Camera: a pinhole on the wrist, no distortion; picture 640 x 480 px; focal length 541.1 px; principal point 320.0 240.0 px. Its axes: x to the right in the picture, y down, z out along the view. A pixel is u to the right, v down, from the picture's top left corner.
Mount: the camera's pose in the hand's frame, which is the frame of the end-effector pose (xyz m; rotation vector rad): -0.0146 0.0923 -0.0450 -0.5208 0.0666 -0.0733
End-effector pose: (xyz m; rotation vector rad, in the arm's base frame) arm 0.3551 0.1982 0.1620 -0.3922 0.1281 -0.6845
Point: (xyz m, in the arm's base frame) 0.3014 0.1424 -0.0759
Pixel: behind the camera
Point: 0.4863 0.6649 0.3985
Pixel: 72 197
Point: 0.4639 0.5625 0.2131
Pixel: 22 347
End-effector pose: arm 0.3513 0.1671 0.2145 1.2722 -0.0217 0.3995
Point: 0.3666 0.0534 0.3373
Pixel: outside the picture
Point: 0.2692 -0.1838 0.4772
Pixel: 156 54
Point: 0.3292 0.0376 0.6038
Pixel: 342 349
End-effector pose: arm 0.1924 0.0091 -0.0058 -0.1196 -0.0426 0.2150
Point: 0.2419 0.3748 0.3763
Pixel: 439 192
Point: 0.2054 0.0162 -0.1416
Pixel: behind the camera
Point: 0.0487 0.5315 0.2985
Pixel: 264 380
